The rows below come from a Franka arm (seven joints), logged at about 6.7 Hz.
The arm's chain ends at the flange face. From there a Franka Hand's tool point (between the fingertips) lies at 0.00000 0.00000 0.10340 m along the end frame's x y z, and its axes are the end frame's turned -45 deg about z.
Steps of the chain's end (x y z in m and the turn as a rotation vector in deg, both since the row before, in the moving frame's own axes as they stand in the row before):
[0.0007, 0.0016, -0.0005, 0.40, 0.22, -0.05]
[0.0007, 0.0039, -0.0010, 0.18, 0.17, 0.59]
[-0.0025, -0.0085, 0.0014, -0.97, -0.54, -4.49]
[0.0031, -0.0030, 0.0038, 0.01, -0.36, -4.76]
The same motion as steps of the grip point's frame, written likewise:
[0.0002, 0.0014, -0.0005, 0.13, 0.44, -0.05]
[-0.0018, 0.0032, -0.0010, 0.01, 0.25, 0.59]
[0.0023, -0.0072, 0.0014, -0.30, -1.07, -4.49]
[0.0038, -0.0004, 0.0038, 0.26, -0.25, -4.76]

